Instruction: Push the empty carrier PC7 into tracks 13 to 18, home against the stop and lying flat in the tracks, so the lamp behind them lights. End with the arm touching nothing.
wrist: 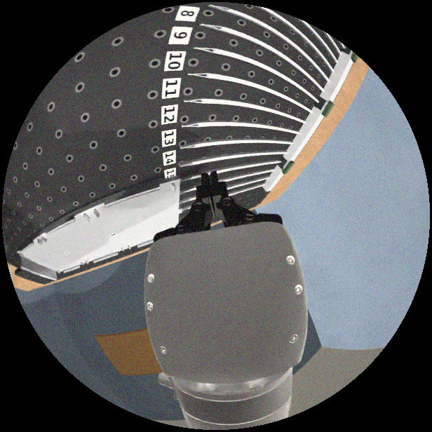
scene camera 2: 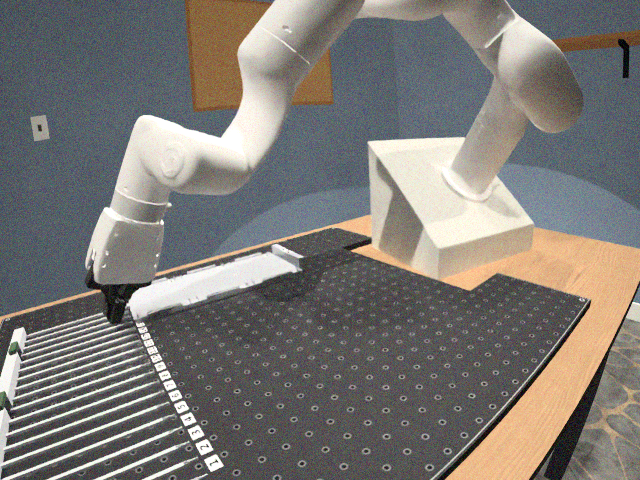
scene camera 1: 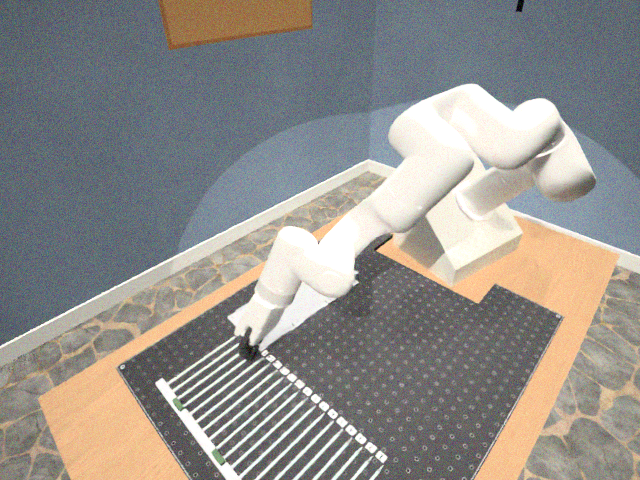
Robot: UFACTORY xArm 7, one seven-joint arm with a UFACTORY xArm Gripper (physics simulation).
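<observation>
The carrier PC7 is a long, empty white tray with a raised wall at its far end. It lies on the dark perforated board, its near end by the track entrances. In the wrist view, labels 13 and 14 show beside it; 15 is partly covered and higher numbers are hidden. The white track rails run to the white stop bar. My gripper is shut and empty, over the track entrances just beyond the carrier's near end. Contact cannot be told.
Green blocks sit along the stop bar. Lower-numbered tracks lie alongside, with label 1 at the other side. The arm's pale base stands at the back of the wooden table.
</observation>
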